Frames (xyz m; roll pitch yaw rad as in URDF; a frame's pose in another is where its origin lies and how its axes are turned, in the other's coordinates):
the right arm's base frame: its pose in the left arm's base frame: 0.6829 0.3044 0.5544 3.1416 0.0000 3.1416
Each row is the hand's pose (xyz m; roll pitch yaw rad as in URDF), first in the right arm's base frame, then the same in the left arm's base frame.
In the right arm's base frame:
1: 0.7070 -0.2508 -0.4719 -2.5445 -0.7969 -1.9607
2: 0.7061 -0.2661 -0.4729 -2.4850 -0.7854 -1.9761
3: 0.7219 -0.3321 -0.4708 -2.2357 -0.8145 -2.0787
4: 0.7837 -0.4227 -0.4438 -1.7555 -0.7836 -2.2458
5: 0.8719 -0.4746 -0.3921 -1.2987 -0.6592 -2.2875
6: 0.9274 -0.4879 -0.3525 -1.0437 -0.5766 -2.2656
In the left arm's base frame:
1: -0.0241 0.0536 1.0263 0.5971 0.7969 -1.1809
2: -0.0232 0.0383 1.0273 0.6566 0.7854 -1.1655
3: -0.0390 -0.0277 1.0252 0.9059 0.8145 -1.0629
4: -0.1008 -0.1183 0.9982 1.3861 0.7836 -0.8958
5: -0.1890 -0.1702 0.9465 1.8429 0.6592 -0.8541
6: -0.2445 -0.1835 0.9069 2.0979 0.5766 -0.8760

